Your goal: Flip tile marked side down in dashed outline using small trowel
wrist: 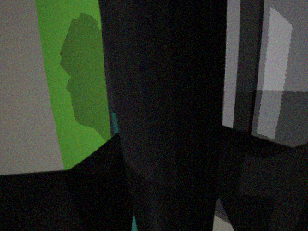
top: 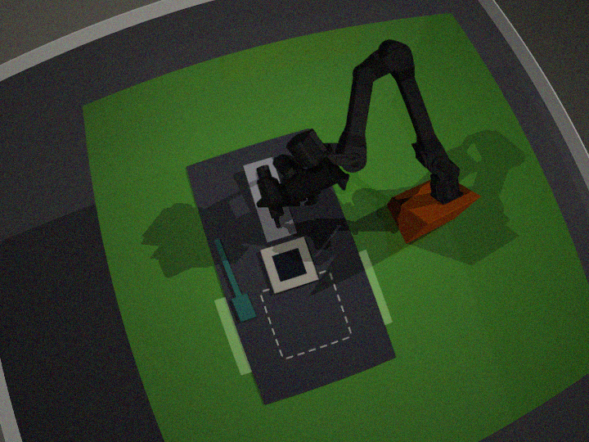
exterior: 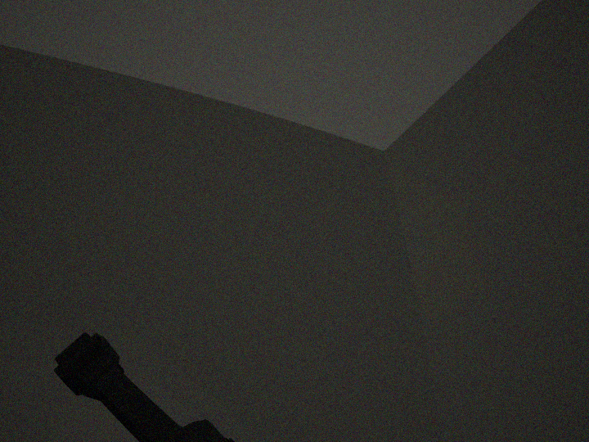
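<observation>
The tile is 150 mm to the left of my gripper tip, 50 mm below it and 10 mm behind it. From my gripper tip the other things lie so: teal trowel 150 mm to the left, 130 mm ahead, 50 mm below.
</observation>
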